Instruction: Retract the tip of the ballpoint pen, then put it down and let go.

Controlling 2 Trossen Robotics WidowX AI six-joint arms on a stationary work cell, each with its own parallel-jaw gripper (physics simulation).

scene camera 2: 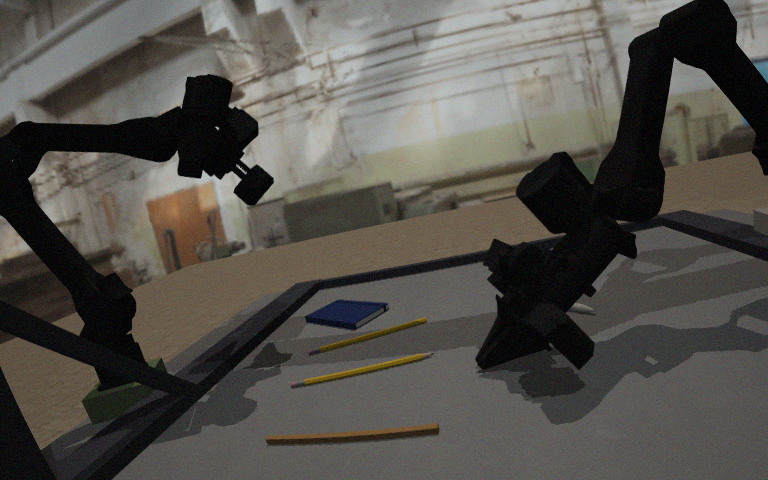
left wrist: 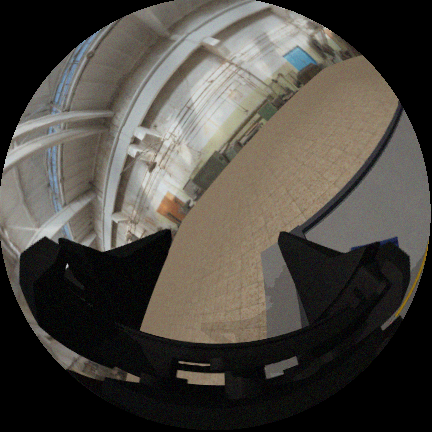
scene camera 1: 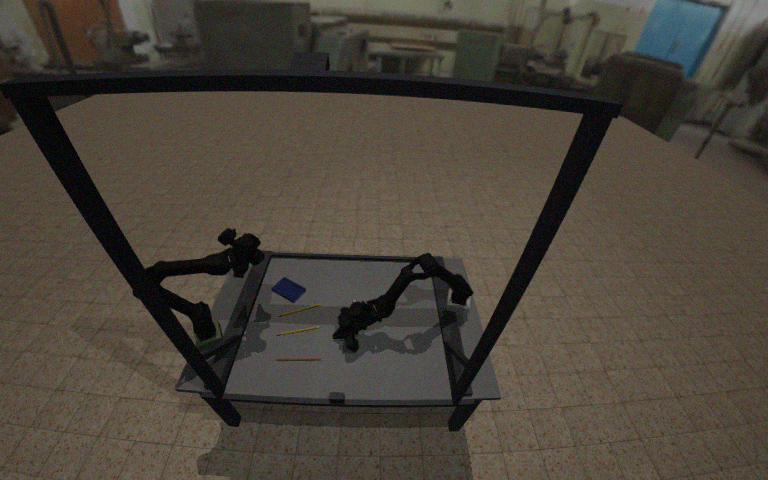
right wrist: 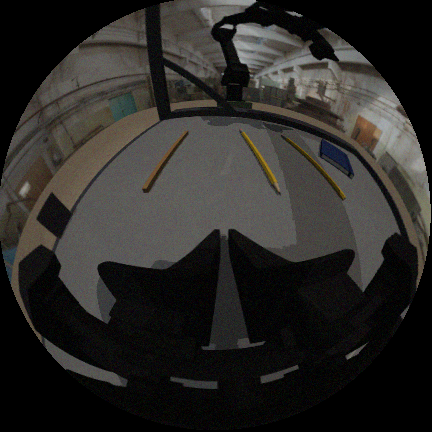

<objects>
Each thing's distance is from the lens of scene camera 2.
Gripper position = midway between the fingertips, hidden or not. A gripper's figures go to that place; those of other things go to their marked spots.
my left gripper (scene camera 2: 238, 166): 0.76 m
my right gripper (scene camera 2: 479, 364): 0.43 m
orange pencil (scene camera 2: 429, 429): 0.36 m
</objects>
